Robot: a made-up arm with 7 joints. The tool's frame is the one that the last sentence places.
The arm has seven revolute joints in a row. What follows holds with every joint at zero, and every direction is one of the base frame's.
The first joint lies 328 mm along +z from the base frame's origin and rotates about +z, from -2.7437 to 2.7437 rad.
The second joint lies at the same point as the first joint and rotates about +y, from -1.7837 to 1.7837 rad.
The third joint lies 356 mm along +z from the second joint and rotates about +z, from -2.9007 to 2.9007 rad.
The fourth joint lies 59 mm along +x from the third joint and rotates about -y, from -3.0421 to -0.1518 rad.
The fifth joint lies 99 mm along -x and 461 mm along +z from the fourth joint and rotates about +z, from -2.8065 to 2.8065 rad.
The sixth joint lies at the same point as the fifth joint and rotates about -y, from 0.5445 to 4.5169 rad.
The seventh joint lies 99 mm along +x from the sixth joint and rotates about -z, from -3.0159 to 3.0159 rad.
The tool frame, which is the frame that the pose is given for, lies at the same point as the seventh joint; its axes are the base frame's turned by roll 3.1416, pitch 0 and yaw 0 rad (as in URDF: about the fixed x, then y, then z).
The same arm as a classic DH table. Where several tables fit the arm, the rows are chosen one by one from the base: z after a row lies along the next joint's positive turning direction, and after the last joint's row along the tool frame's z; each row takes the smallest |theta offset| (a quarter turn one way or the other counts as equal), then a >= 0, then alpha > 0; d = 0 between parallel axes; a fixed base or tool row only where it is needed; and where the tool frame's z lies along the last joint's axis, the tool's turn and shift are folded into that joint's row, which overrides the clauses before.
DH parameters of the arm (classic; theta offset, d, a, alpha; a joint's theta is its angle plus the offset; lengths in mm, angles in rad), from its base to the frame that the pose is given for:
joint 1: 0 328 0 -1.5708
joint 2: 0 0 0 1.5708
joint 3: 0 356 59 1.5708
joint 4: 0 0 -99 -1.5708
joint 5: 0 461 0 1.5708
joint 6: 0 0 99 1.5708
joint 7: 0 0 0 0
Joint limits (rad, base to tool): -2.7437..2.7437 -1.7837..1.7837 -2.9007..2.9007 -3.0421..-0.1518 -2.8065..2.8065 0.5445..4.5169 -3.0159..3.0159

